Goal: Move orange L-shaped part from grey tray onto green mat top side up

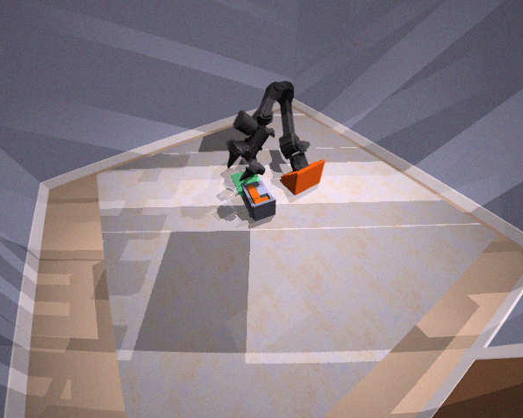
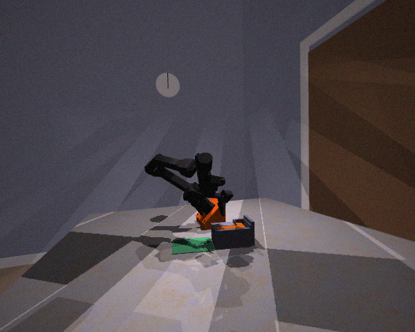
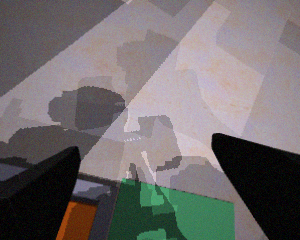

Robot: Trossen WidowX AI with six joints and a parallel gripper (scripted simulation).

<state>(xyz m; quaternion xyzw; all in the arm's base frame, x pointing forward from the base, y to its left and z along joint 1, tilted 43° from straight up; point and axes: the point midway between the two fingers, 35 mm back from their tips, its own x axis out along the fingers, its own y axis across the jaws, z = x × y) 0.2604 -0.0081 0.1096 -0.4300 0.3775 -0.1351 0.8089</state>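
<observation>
The orange L-shaped part is 5 cm behind my gripper tip, 10 cm to the left of it and 8 cm below it. From my gripper tip the other things lie so: green mat 8 cm behind, 6 cm to the right, 14 cm below.
</observation>
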